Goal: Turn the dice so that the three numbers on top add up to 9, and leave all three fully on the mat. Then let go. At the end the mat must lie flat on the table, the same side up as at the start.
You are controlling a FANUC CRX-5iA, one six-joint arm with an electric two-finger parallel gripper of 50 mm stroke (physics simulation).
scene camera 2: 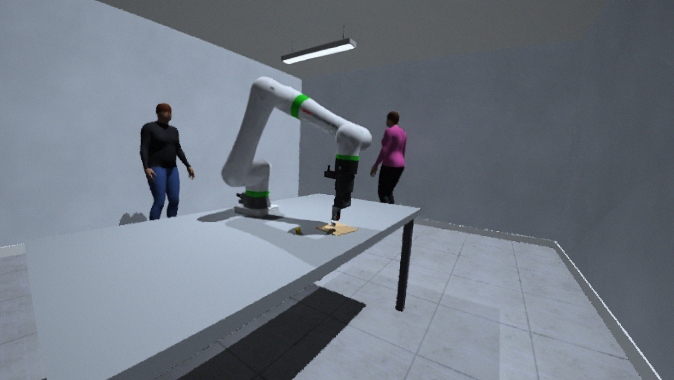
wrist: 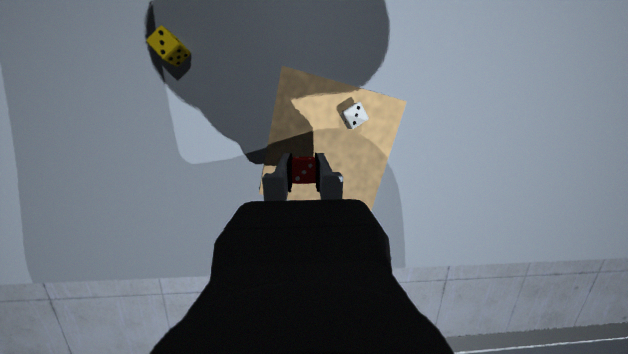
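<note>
My gripper is shut on the red die and holds it above the mat. A face with three pips shows on the red die in the wrist view. The mat, tan and square, lies on the table. The white die sits on the mat near its far right corner in the wrist view, three pips on top. The yellow die lies on the table off the mat, three pips on top and a five-pip side showing. The near part of the mat is hidden by the gripper body.
The grey table carries the robot base. The table's edge runs along the lower part of the wrist view. A person in black and a person in pink stand behind the table. Arm shadows fall across the mat and table.
</note>
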